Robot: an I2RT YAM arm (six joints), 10 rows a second.
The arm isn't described. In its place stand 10 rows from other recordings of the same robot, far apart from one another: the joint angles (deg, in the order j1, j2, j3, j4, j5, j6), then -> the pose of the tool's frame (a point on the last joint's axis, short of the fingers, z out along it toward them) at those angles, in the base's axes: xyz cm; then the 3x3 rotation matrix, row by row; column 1 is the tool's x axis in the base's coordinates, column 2 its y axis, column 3 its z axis.
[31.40 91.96 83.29 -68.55 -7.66 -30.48] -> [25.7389 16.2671 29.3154], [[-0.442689 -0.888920 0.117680], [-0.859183 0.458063 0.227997], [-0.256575 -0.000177 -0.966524]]
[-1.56 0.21 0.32 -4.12 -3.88 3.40] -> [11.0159 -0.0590 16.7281], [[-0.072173 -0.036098 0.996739], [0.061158 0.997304 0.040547], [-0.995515 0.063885 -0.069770]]
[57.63 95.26 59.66 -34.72 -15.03 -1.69] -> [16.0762 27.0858 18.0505], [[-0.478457 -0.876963 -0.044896], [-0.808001 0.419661 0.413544], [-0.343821 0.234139 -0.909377]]
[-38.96 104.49 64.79 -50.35 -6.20 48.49] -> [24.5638 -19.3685 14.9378], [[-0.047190 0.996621 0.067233], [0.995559 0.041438 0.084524], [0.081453 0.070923 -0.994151]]
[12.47 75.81 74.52 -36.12 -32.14 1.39] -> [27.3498 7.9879 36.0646], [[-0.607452 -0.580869 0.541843], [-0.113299 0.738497 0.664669], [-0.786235 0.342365 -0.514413]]
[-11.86 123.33 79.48 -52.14 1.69 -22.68] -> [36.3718 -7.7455 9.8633], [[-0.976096 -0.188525 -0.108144], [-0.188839 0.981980 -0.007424], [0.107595 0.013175 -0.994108]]
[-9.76 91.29 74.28 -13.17 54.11 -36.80] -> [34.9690 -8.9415 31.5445], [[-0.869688 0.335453 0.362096], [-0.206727 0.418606 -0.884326], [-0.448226 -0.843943 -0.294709]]
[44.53 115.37 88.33 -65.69 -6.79 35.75] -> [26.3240 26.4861 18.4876], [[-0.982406 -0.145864 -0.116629], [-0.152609 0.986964 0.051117], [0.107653 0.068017 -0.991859]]
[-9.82 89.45 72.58 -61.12 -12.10 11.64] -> [28.8970 -4.2444 25.7381], [[-0.918985 0.315694 0.236230], [0.359279 0.917272 0.171847], [-0.162436 0.242797 -0.956381]]
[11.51 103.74 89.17 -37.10 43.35 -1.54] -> [39.3762 5.5245 28.8028], [[-0.775711 0.251314 0.578891], [-0.177905 0.793006 -0.582659], [-0.605494 -0.554962 -0.570433]]
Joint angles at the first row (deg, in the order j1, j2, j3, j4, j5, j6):
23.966, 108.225, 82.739, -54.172, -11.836, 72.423
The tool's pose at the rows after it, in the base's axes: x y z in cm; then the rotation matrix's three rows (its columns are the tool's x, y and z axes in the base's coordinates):
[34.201 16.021 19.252], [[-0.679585 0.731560 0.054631], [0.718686 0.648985 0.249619], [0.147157 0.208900 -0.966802]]
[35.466 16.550 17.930], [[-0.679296 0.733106 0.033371], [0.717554 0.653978 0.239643], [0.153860 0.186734 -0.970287]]
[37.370 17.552 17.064], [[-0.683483 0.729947 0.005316], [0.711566 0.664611 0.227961], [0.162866 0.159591 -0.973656]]
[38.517 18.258 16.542], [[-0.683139 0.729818 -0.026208], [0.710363 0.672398 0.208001], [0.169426 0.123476 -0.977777]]
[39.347 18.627 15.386], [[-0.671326 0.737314 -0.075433], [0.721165 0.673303 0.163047], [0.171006 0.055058 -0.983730]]
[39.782 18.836 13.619], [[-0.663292 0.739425 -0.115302], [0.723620 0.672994 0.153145], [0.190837 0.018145 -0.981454]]
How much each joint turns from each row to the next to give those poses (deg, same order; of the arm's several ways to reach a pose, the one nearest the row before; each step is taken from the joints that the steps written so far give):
0.022, 3.017, 1.094, 0.481, -0.043, 0.000
-0.043, 4.174, 2.951, -0.175, 0.022, -0.284
0.196, 5.835, 6.882, -2.797, -0.022, -0.481
0.263, 4.174, 5.509, -3.455, 0.328, -0.153
0.087, 4.352, 4.591, -3.933, 1.202, 0.306
-0.022, 3.233, 1.375, -0.502, -0.437, 0.022

